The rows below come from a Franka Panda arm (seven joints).
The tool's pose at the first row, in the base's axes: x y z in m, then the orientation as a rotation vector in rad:
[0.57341, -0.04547, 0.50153, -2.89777, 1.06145, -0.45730]
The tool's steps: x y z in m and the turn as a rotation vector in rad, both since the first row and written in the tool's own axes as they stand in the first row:
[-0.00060, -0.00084, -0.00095, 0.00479, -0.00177, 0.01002]
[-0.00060, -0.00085, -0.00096, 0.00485, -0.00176, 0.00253]
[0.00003, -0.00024, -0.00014, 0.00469, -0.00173, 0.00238]
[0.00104, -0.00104, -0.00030, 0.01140, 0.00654, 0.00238]
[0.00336, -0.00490, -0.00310, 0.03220, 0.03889, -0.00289]
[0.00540, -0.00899, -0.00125, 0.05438, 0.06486, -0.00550]
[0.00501, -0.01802, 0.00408, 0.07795, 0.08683, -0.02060]
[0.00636, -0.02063, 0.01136, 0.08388, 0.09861, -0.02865]
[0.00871, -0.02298, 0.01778, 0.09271, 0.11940, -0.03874]
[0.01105, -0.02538, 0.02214, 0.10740, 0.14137, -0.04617]
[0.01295, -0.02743, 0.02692, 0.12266, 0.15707, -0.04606]
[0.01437, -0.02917, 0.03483, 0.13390, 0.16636, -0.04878]
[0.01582, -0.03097, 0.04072, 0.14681, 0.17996, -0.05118]
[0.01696, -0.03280, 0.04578, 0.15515, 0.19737, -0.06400]
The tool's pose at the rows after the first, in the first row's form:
[0.57324, -0.04437, 0.50238, -2.88680, 1.07262, -0.45616]
[0.57324, -0.04436, 0.50239, -2.89175, 1.06214, -0.45649]
[0.57354, -0.04529, 0.50170, -2.89199, 1.06202, -0.45648]
[0.57473, -0.04531, 0.50222, -2.88683, 1.05947, -0.47148]
[0.57806, -0.04359, 0.50597, -2.87424, 1.04488, -0.52793]
[0.58263, -0.04189, 0.50524, -2.85752, 1.03224, -0.57479]
[0.58952, -0.03513, 0.50112, -2.84686, 1.00091, -0.61623]
[0.59417, -0.03456, 0.49482, -2.84679, 0.98771, -0.63603]
[0.59915, -0.03476, 0.48958, -2.84515, 0.97089, -0.67018]
[0.60358, -0.03475, 0.48632, -2.83611, 0.95466, -0.70768]
[0.60758, -0.03476, 0.48249, -2.82169, 0.94803, -0.73550]
[0.61192, -0.03495, 0.47551, -2.81274, 0.93904, -0.75261]
[0.61575, -0.03496, 0.47048, -2.80172, 0.92992, -0.77641]
[0.61914, -0.03468, 0.46616, -2.80071, 0.90891, -0.80487]

